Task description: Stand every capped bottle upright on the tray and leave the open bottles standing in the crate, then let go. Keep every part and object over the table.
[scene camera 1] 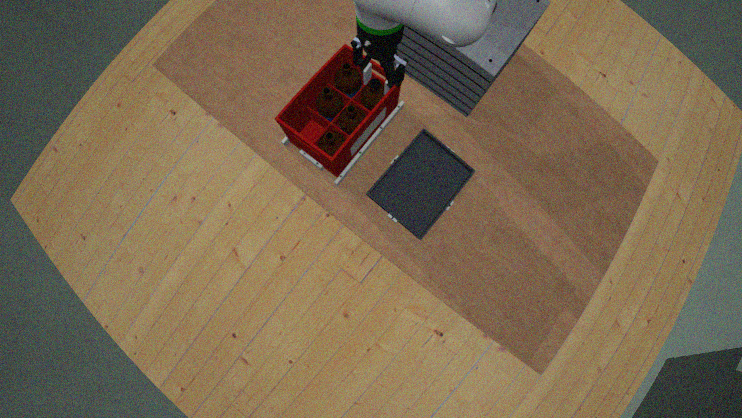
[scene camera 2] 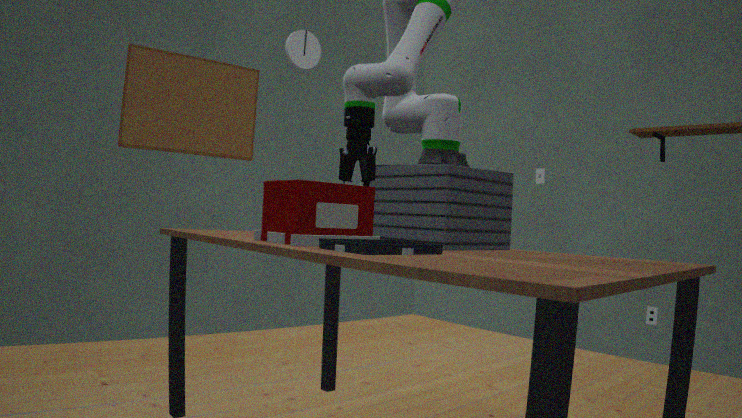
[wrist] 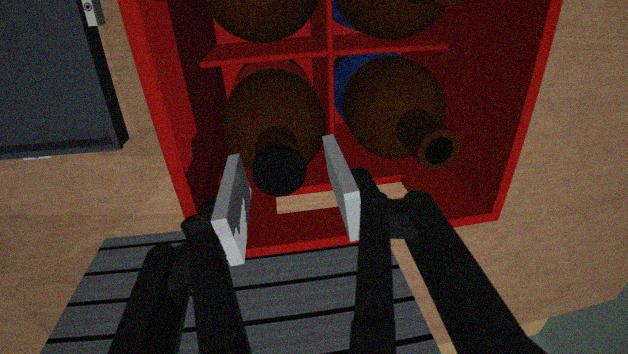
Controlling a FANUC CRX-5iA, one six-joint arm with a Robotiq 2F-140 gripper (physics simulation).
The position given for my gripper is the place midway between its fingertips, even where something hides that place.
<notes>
In view: my gripper (scene camera 1: 377,85).
My gripper also shows in the wrist view (wrist: 285,164).
</notes>
